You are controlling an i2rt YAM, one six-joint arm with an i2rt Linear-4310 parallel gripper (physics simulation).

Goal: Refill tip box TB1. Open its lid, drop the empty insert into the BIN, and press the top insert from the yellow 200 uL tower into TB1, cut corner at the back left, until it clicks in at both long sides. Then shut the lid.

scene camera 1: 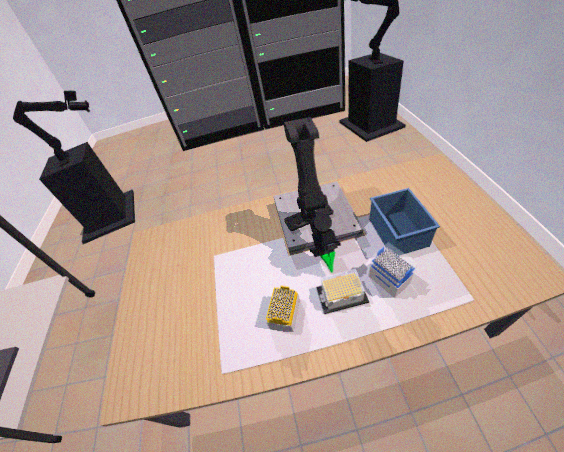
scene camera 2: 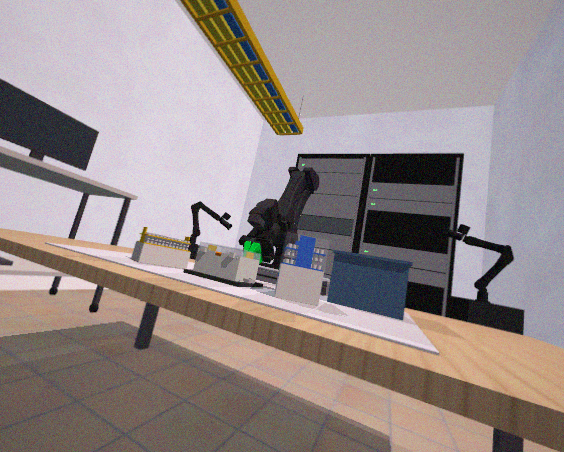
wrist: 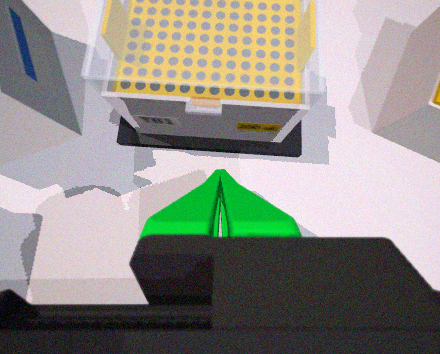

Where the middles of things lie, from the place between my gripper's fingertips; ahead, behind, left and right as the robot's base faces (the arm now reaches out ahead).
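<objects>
My hand is 4 cm below the clear lid [scene camera 1: 346,284], 8 cm short of it and 1 cm to the left of it. The 200 uL insert tower [scene camera 2: 301,271] is 3 cm above my hand, 17 cm to the left of it and 11 cm ahead of it. As for the blue bin [scene camera 2: 378,285], it's 3 cm above my hand too, 33 cm to the left of it and 5 cm behind it.
</objects>
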